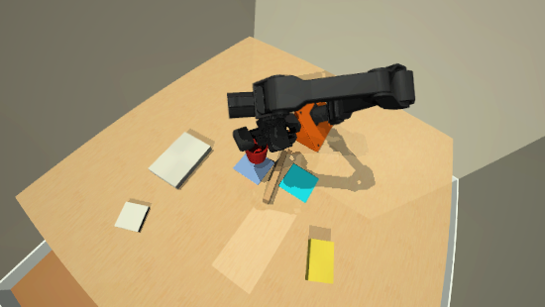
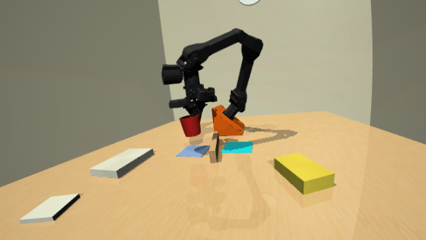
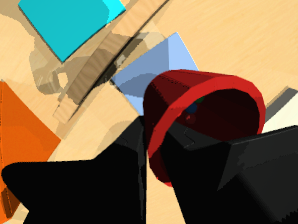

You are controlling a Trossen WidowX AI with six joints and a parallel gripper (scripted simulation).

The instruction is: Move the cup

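My gripper tip is 14 cm to the right of the cyan pad and 11 cm above it. The rest, counted from my gripper tip: light blue pad: 11 cm below, 3 cm ahead, 2 cm to the right; then red cup: 2 cm to the right, 2 cm ahead; then thin wooden wall: 9 cm below, 6 cm to the left, 1 cm ahead.
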